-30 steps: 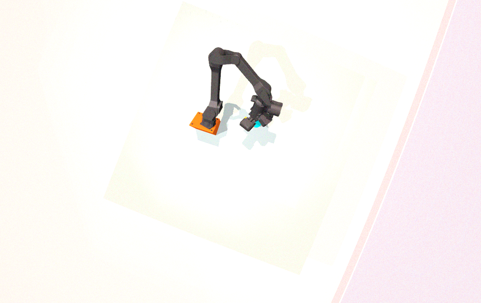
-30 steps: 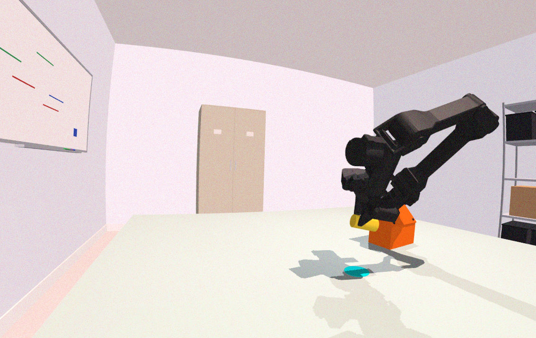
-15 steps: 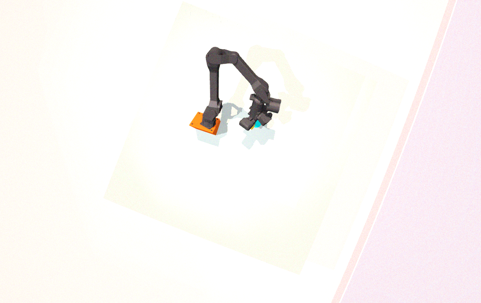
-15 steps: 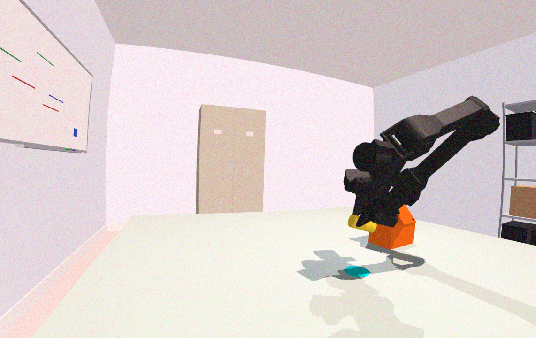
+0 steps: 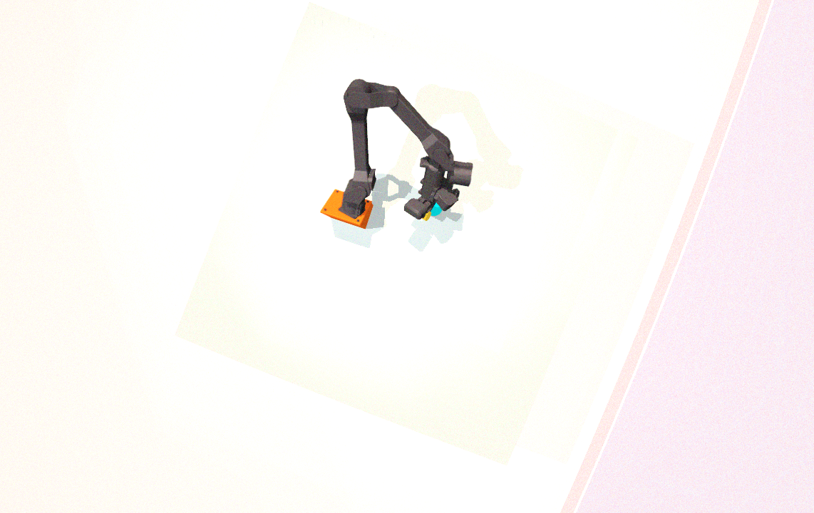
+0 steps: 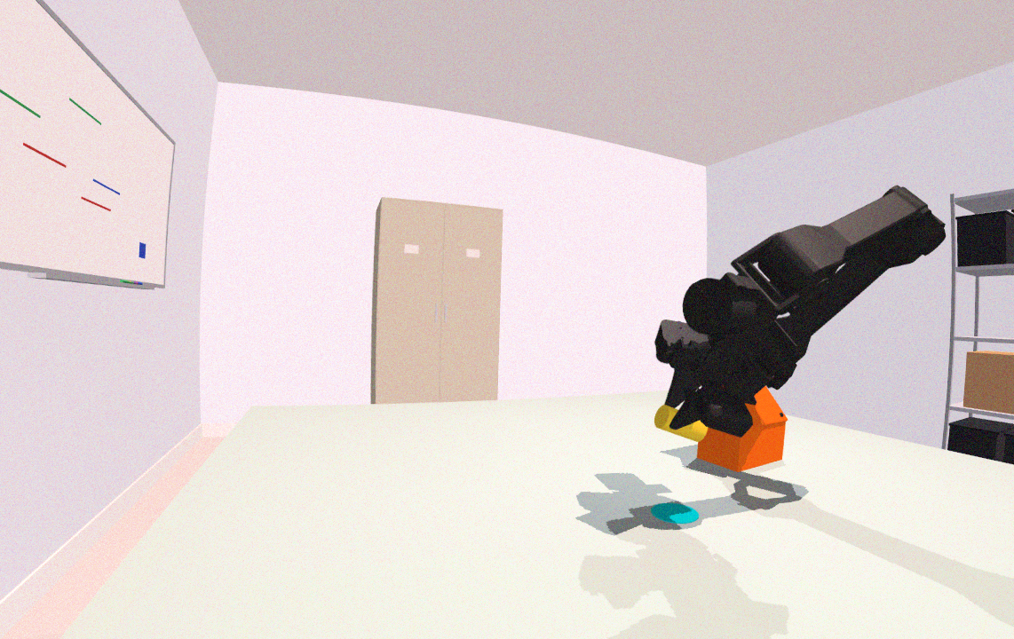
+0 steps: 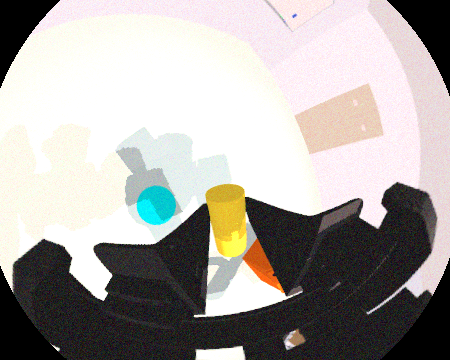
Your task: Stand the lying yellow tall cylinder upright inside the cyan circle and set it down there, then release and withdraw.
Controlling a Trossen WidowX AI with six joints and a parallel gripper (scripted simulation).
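Now: gripper tip 20 mm short of the cyan circle, 50 mm to the right of it and 110 mm above it. Also, from my gripper tip: yellow cylinder: 20 mm behind, 10 mm below.
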